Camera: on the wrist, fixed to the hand. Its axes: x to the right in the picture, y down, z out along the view.
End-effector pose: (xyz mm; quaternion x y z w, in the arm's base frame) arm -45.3 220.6 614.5 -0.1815 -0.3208 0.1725 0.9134
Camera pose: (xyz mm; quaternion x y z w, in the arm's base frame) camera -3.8 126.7 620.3 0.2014 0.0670 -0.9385 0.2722
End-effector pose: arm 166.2 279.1 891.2 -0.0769 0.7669 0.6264 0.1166
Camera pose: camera 193.9 217.5 813.7 -0.9204 -0.0536 -0.0723 0.3804
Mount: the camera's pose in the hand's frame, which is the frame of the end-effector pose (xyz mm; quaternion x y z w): -7.0 -92.9 -43.4 -0.0562 0.2841 -0.9567 0.0287
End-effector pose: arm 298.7 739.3 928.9 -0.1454 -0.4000 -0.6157 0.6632
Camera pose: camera 227.8 695.9 868.4 -0.5161 -0.0724 0.7159 0.4645
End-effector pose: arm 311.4 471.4 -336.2 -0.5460 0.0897 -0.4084 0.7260
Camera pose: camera 235.9 438.5 -274.8 0.0263 0.2906 0.8564 0.4260
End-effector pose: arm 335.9 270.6 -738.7 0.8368 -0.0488 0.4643 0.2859
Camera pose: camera 331.7 369.3 -767.0 -0.0773 0.8543 -0.0252 0.5133
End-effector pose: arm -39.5 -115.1 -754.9 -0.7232 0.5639 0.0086 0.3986
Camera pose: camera 15.4 -130.6 -669.4 0.5851 0.5630 0.5549 0.1812
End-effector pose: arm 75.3 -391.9 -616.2 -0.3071 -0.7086 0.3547 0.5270
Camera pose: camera 113.3 -441.8 -534.8 0.5387 -0.1844 -0.6211 0.5385
